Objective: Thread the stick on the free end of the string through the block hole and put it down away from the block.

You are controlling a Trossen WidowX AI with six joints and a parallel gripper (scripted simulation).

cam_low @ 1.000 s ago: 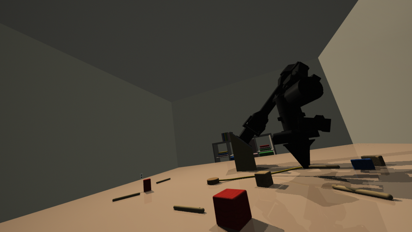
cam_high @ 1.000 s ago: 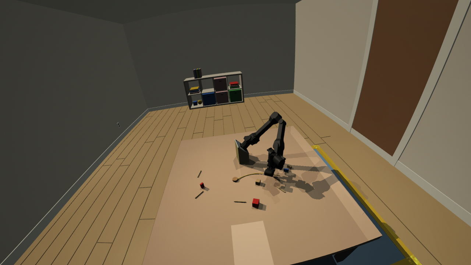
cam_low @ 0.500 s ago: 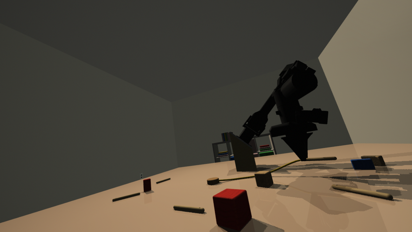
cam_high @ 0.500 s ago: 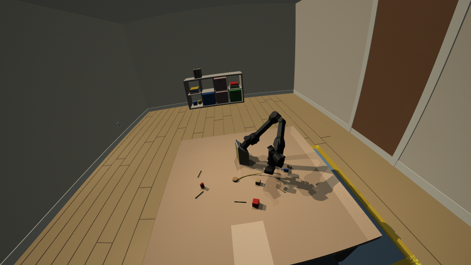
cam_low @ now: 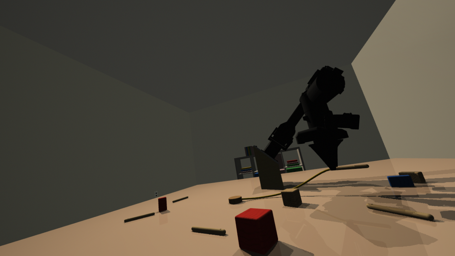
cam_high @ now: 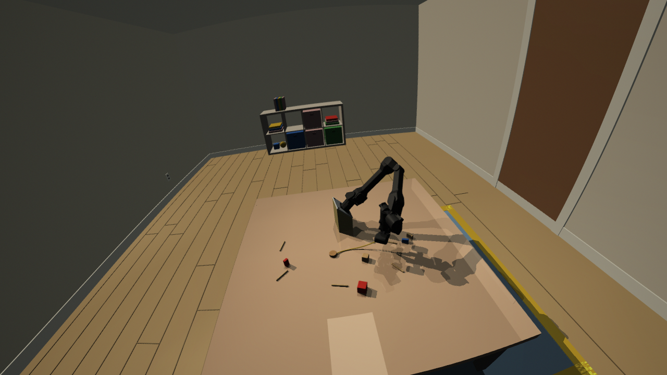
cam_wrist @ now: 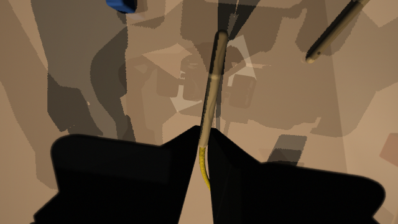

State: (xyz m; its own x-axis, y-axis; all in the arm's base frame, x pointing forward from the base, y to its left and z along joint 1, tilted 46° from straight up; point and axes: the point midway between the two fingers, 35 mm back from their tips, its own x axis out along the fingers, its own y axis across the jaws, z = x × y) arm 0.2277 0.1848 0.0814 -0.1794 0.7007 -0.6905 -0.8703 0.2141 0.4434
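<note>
The wooden block lies 60 mm ahead of my gripper tip, 110 mm to the right of it and 40 mm below it. Round my gripper tip: thin wooden stick: 10 mm ahead, 10 mm to the left; blue block: 30 mm behind, 120 mm to the left, 50 mm below; round wooden button: 270 mm to the right, 50 mm below.
</note>
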